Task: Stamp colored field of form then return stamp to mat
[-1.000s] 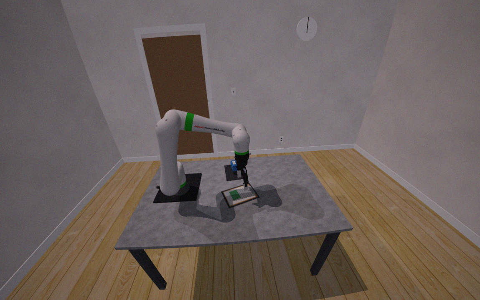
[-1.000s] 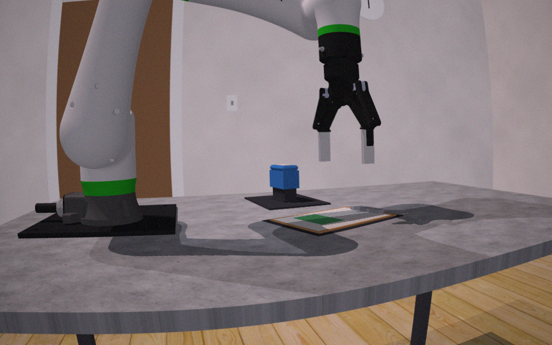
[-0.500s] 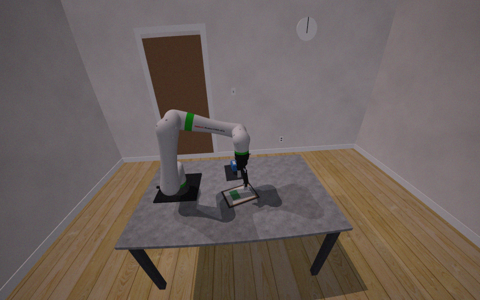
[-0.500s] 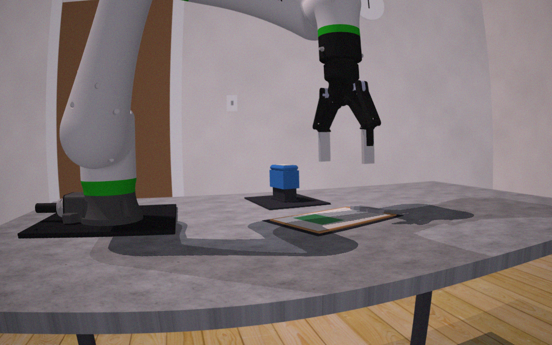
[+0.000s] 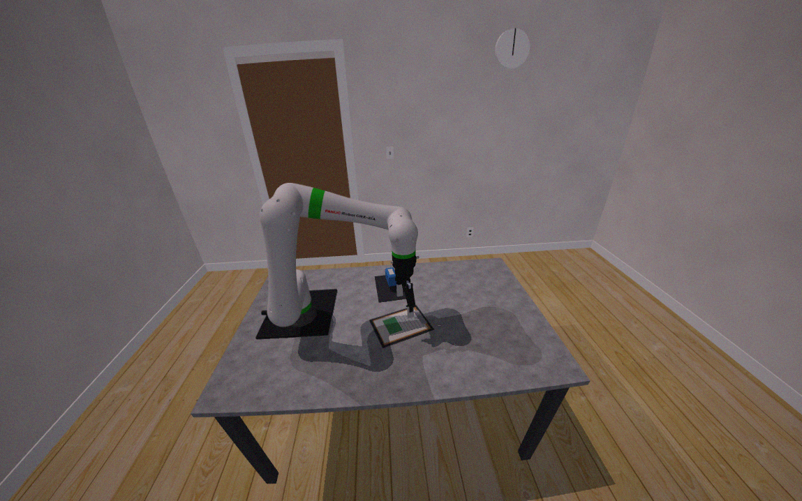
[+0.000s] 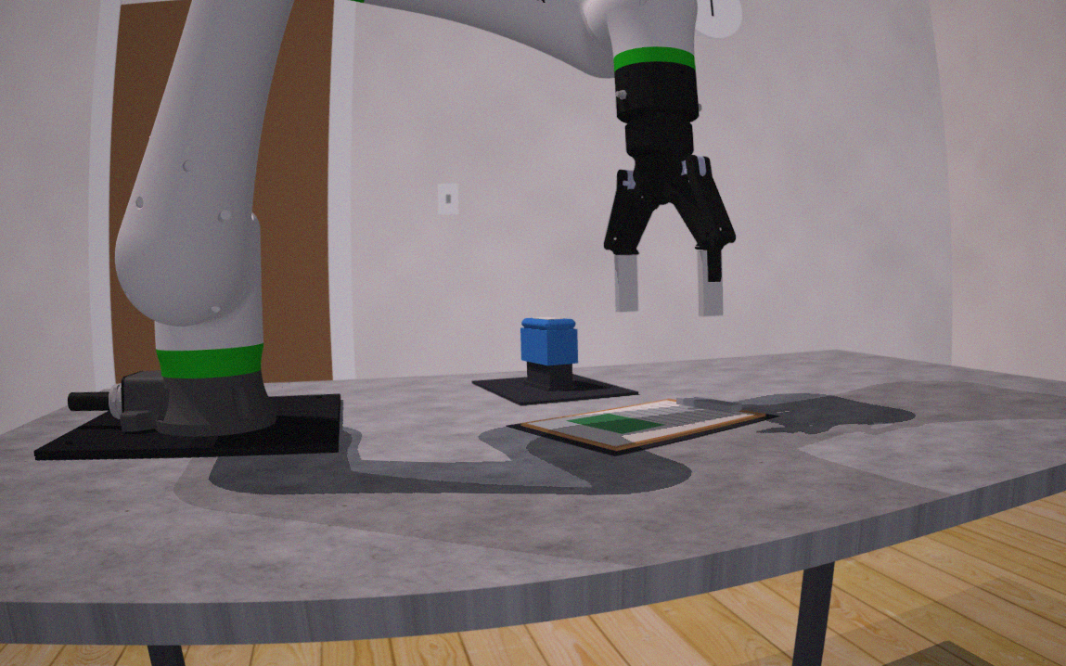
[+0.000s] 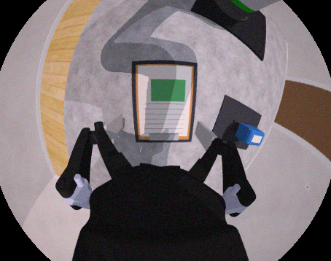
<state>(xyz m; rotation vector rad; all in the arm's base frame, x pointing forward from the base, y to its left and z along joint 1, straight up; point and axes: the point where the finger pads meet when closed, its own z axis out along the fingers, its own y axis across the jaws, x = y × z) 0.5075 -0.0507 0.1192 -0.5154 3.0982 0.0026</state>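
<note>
The blue stamp lies 290 mm to the left of my hand, 80 mm below it and 80 mm behind it. From my hand the other things lie so: dark mat (290 mm to the left, 130 mm below, 80 mm behind); stamp base (290 mm to the left, 110 mm below, 80 mm behind).
</note>
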